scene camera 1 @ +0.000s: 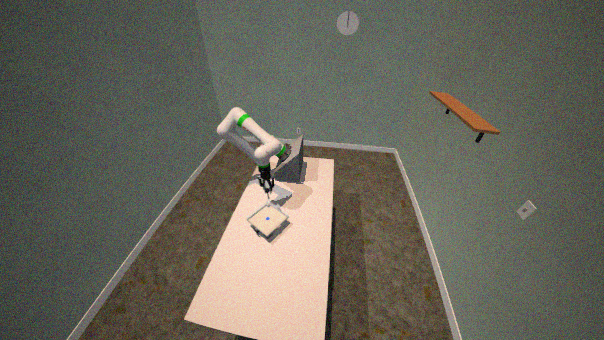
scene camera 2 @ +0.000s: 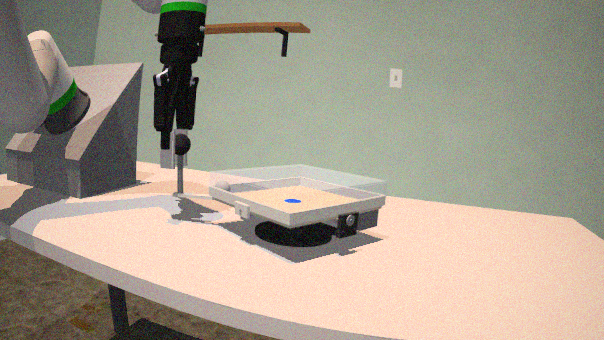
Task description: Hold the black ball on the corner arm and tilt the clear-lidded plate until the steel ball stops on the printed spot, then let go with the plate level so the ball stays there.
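The clear-lidded plate (scene camera 1: pixel 268 228) (scene camera 2: pixel 335 210) stands on its black round base; any slight tilt is hard to tell. The printed blue spot (scene camera 1: pixel 267 218) (scene camera 2: pixel 292 201) shows uncovered near its middle. The steel ball (scene camera 2: pixel 221 186) is in the plate's corner on the robot's side in scene camera 2, partly behind the rim and well away from the spot. The black ball (scene camera 2: pixel 183 144) tops the thin upright post (scene camera 2: pixel 180 175) of the corner arm. My gripper (scene camera 1: pixel 268 190) (scene camera 2: pixel 174 149) points down, shut on the black ball; the far finger pad is partly hidden behind it.
The robot's grey wedge-shaped mount (scene camera 1: pixel 295 167) (scene camera 2: pixel 112 135) stands behind the gripper at the table's end. The pale table (scene camera 1: pixel 280 285) (scene camera 2: pixel 450 280) carries the plate. An orange-brown shelf (scene camera 1: pixel 465 112) (scene camera 2: pixel 255 28) is fixed to the wall.
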